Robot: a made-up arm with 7 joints.
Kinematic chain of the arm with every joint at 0, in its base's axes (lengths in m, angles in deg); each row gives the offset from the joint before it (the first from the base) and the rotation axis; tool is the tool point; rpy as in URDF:
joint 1: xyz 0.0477 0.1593 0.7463 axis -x
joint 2: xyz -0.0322 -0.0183 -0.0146 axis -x
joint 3: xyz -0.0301 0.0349 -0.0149 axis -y
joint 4: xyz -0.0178 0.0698 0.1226 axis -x
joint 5: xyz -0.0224 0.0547 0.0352 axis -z
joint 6: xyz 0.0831 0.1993 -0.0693 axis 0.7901 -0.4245 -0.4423
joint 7: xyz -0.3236 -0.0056 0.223 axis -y
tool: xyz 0.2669 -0.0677 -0.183 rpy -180 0 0
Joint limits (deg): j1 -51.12..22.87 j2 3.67..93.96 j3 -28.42..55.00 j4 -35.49..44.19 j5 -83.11..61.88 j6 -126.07..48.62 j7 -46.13..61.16
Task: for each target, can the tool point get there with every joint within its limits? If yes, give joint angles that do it. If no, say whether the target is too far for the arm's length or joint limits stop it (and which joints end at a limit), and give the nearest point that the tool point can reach.
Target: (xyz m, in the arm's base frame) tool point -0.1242 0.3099 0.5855
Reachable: yes | joints -25.98 27.50 47.75 31.53 -25.07 -9.72 -27.49
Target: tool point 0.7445 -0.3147 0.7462
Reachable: no: joint limits stop it (at a limit: joint 1, joint 2, joint 4, joint 5, joint 7) | nearest point 0.4438 -0.2080 0.6142 | short by 0.345 m
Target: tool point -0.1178 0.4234 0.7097
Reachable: yes | joints -7.06 47.43 10.44 -25.29 -3.53 -40.20 -20.37
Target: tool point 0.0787 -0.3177 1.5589
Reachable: no: joint limits stop it (at a limit: joint 1, joint 2, joint 3, joint 4, joint 7) | nearest point 0.0288 -0.1023 1.3760 | short by 0.287 m
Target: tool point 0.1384 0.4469 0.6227
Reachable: yes | joints -33.17 81.13 24.91 30.04 40.65 -94.46 3.83
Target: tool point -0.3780 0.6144 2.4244
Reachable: no: too far | nearest point -0.1770 0.3592 1.4704 | short by 1.008 m
